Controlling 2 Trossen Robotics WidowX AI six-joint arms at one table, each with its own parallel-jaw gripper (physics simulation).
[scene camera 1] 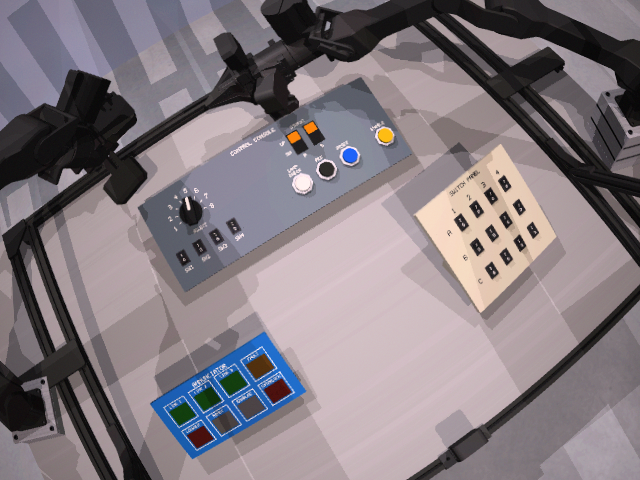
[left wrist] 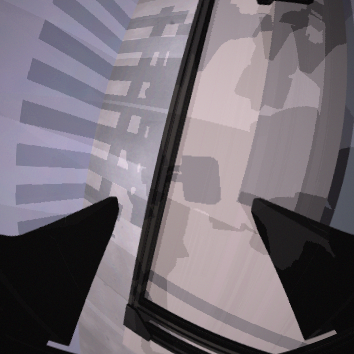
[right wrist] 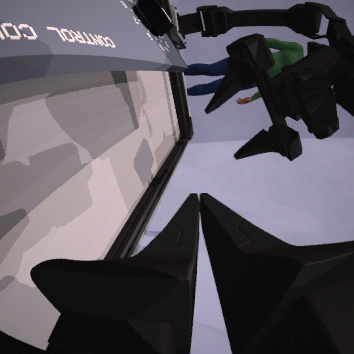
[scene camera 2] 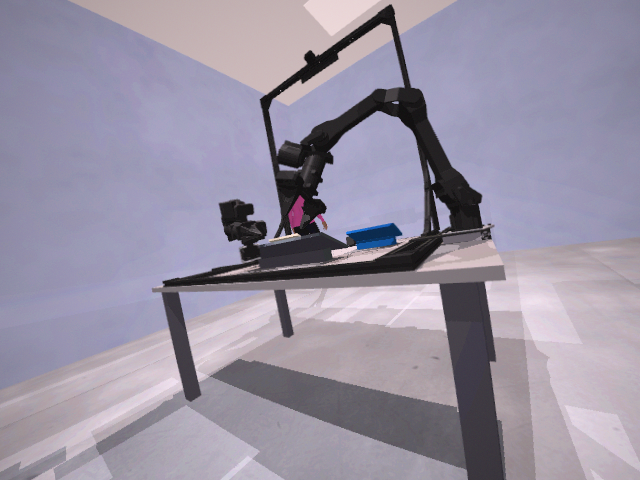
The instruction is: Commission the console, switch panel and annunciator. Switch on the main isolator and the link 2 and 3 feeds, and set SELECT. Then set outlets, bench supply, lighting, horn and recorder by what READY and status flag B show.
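Where they show: left gripper, fingertip midpoint: [scene camera 1: 117, 149] [left wrist: 185, 204] [right wrist: 221, 136] [scene camera 2: 293, 222]; right gripper, fingertip midpoint: [scene camera 1: 206, 106] [left wrist: 262, 1] [right wrist: 197, 199] [scene camera 2: 260, 235]; left arm's base at its link origin: [scene camera 1: 29, 410] [right wrist: 180, 25] [scene camera 2: 468, 229]; right arm's base at its link origin: [scene camera 1: 635, 109].
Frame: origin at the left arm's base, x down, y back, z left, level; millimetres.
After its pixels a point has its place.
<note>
The grey control console [scene camera 1: 248, 196] {z 210, x -36, y -475 mm} [scene camera 2: 294, 255] {z 238, x -7, y -479 mm} [right wrist: 90, 62] {z 289, x -63, y -485 mm} stands at the back. Its SELECT knob [scene camera 1: 190, 209] {z 206, x -65, y -389 mm} points at about 5. Its two rockers [scene camera 1: 303, 137] {z 270, x -50, y -581 mm} show orange upper halves. Its small switches [scene camera 1: 199, 247] {z 161, x -27, y -382 mm} are too small to read. The cream switch panel [scene camera 1: 454, 227] {z 43, x -68, y -728 mm} stands at the right, lever positions unclear. The blue annunciator [scene camera 1: 232, 444] [scene camera 2: 374, 237] {z -84, x -11, y -369 mm} stands in front, with all its windows dark. My right gripper [scene camera 1: 209, 104] {z 362, x -93, y -453 mm} [right wrist: 197, 199] {z 362, x -93, y -453 mm} is shut and empty behind the console's back edge. My left gripper [left wrist: 185, 204] {z 341, x -102, y -295 mm} [right wrist: 221, 136] {z 341, x -102, y -295 mm} is open and empty near the back left corner.
White, black, blue and yellow buttons [scene camera 1: 302, 183] {z 201, x -35, y -556 mm} [scene camera 1: 326, 169] {z 211, x -35, y -597 mm} [scene camera 1: 349, 155] {z 222, x -35, y -637 mm} [scene camera 1: 384, 135] {z 238, x -35, y -701 mm} sit along the console's right half. A black frame rail [scene camera 1: 170, 125] {z 438, x 8, y -371 mm} [left wrist: 166, 150] {z 431, x 13, y -307 mm} edges the table. In the right wrist view, a person in green [right wrist: 289, 54] stands behind the left arm.
</note>
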